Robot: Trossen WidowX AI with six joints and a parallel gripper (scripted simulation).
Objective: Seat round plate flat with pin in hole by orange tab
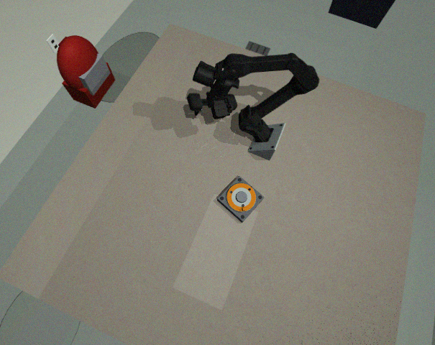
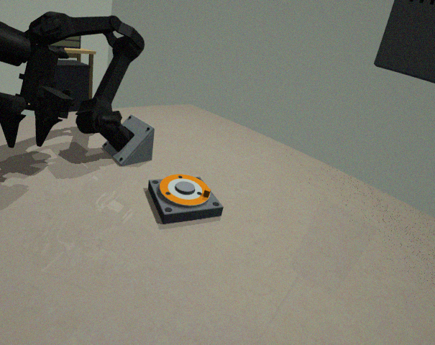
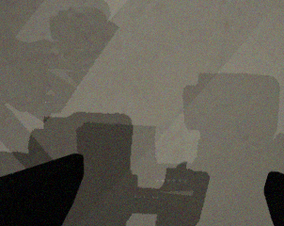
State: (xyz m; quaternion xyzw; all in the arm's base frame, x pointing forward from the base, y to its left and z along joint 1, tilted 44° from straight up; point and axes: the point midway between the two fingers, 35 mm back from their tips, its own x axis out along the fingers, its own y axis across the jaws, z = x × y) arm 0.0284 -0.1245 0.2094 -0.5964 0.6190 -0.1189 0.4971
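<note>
Right now the square grey base is 26 cm to the left of my gripper tip, 24 cm ahead of it and 5 cm below it.
</note>
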